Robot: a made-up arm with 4 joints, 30 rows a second.
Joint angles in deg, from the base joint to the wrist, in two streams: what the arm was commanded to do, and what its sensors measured. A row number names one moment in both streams.
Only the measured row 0 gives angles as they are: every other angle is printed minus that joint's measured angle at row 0.
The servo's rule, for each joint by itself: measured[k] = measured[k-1] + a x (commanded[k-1-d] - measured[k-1]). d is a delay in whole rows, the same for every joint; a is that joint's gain. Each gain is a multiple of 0.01, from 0.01 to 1. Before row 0 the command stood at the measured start. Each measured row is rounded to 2 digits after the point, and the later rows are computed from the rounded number. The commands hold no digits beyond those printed.
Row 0, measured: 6.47, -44.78, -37.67, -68.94
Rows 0 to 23, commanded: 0.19, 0.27, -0.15, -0.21; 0.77, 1.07, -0.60, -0.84; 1.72, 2.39, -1.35, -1.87; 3.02, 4.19, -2.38, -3.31; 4.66, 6.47, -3.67, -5.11; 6.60, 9.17, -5.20, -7.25; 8.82, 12.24, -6.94, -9.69; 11.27, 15.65, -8.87, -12.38; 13.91, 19.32, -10.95, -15.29; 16.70, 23.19, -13.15, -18.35; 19.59, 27.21, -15.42, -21.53; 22.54, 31.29, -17.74, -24.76; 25.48, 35.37, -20.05, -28.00; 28.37, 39.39, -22.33, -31.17; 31.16, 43.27, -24.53, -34.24; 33.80, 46.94, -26.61, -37.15; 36.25, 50.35, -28.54, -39.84; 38.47, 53.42, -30.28, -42.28; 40.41, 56.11, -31.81, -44.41; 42.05, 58.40, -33.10, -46.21; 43.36, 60.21, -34.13, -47.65; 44.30, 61.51, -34.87, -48.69; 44.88, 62.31, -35.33, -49.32; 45.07, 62.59, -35.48, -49.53
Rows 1 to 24, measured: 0.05, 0.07, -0.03, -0.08; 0.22, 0.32, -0.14, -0.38; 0.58, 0.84, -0.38, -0.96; 1.17, 1.68, -0.78, -1.88; 2.01, 2.88, -1.36, -3.14; 3.11, 4.45, -2.13, -4.74; 4.48, 6.40, -3.09, -6.67; 6.11, 8.71, -4.25, -8.90; 7.98, 11.36, -5.59, -11.39; 10.07, 14.32, -7.10, -14.10; 12.35, 17.54, -8.76, -17.00; 14.80, 20.98, -10.56, -20.03; 17.36, 24.58, -12.46, -23.14; 20.00, 28.28, -14.43, -26.27; 22.68, 32.03, -16.45, -29.38; 25.35, 35.76, -18.48, -32.41; 27.97, 39.41, -20.49, -35.31; 30.49, 42.91, -22.45, -38.03; 32.87, 46.21, -24.32, -40.52; 35.07, 49.26, -26.08, -42.74; 37.06, 52.00, -27.69, -44.65; 38.80, 54.38, -29.13, -46.23; 40.26, 56.36, -30.37, -47.44; 41.41, 57.92, -31.39, -48.26
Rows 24 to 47, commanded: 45.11, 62.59, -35.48, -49.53; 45.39, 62.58, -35.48, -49.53; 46.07, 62.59, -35.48, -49.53; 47.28, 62.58, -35.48, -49.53; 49.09, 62.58, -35.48, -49.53; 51.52, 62.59, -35.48, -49.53; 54.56, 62.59, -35.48, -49.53; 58.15, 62.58, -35.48, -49.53; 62.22, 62.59, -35.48, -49.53; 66.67, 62.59, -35.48, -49.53; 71.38, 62.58, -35.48, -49.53; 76.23, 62.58, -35.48, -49.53; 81.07, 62.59, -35.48, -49.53; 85.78, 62.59, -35.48, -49.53; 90.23, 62.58, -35.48, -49.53; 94.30, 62.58, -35.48, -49.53; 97.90, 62.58, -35.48, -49.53; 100.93, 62.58, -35.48, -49.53; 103.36, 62.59, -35.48, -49.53; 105.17, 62.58, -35.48, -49.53; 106.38, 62.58, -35.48, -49.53; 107.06, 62.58, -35.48, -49.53; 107.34, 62.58, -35.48, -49.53; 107.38, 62.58, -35.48, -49.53
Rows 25 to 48, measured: 42.30, 59.09, -32.21, -48.76; 43.04, 59.96, -32.86, -49.06; 43.77, 60.62, -33.38, -49.24; 44.61, 61.11, -33.80, -49.35; 45.69, 61.48, -34.14, -49.42; 47.09, 61.76, -34.41, -49.46; 48.88, 61.97, -34.62, -49.49; 51.10, 62.12, -34.79, -49.51; 53.77, 62.24, -34.93, -49.52; 56.87, 62.33, -35.04, -49.52; 60.35, 62.39, -35.13, -49.52; 64.16, 62.44, -35.20, -49.52; 68.22, 62.48, -35.26, -49.52; 72.43, 62.51, -35.30, -49.52; 76.70, 62.53, -35.34, -49.52; 80.92, 62.54, -35.37, -49.52; 85.00, 62.55, -35.39, -49.52; 88.82, 62.56, -35.41, -49.52; 92.31, 62.57, -35.42, -49.52; 95.40, 62.57, -35.43, -49.52; 98.04, 62.57, -35.44, -49.52; 100.20, 62.57, -35.45, -49.52; 101.91, 62.57, -35.46, -49.52; 103.22, 62.57, -35.46, -49.52
